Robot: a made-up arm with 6 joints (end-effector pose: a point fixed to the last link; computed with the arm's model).
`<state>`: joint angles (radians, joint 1 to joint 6).
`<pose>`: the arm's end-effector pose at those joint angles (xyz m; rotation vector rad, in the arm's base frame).
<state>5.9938 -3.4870 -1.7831 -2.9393 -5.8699 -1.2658</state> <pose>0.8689 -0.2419 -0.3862 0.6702 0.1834 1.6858</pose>
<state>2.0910 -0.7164 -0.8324 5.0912 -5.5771 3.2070</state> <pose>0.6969 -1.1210 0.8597 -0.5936 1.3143 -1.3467</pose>
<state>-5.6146 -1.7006 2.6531 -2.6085 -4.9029 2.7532</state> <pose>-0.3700 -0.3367 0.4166 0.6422 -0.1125 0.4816</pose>
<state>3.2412 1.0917 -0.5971 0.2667 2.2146 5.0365</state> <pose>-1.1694 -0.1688 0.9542 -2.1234 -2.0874 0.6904</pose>
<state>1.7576 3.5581 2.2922 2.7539 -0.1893 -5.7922</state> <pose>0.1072 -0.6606 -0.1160 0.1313 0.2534 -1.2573</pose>
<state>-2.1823 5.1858 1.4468 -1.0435 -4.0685 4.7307</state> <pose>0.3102 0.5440 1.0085 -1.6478 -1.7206 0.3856</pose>
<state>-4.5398 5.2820 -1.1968 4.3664 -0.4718 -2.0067</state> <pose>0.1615 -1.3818 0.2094 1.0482 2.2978 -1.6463</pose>
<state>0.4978 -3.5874 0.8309 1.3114 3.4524 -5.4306</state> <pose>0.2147 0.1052 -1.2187 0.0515 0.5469 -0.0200</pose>
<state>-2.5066 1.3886 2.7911 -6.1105 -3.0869 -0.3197</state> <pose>-0.4124 -0.3347 0.0195 1.3364 0.8301 -2.5830</pose>
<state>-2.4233 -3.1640 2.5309 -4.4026 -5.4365 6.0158</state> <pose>0.3785 0.1807 -0.3274 -0.4485 1.1295 -0.9710</pose>
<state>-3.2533 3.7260 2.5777 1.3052 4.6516 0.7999</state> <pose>0.5535 0.0300 -0.1084 -1.6668 -0.3485 -0.8891</pose>
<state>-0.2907 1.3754 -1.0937 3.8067 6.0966 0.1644</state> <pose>1.1171 -0.2925 0.9670 -0.5671 0.1743 -2.5316</pose>
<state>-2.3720 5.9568 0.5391 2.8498 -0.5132 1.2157</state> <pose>0.0786 0.0640 1.6778 -0.2269 -0.7748 1.5967</pose>
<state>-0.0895 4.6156 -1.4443 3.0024 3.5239 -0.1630</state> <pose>-1.0042 0.1099 -0.4825 -0.5289 -0.0626 2.9821</pose>
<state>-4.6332 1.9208 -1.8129 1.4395 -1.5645 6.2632</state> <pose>0.0198 0.9505 0.3665 2.1127 0.0806 2.1492</pose>
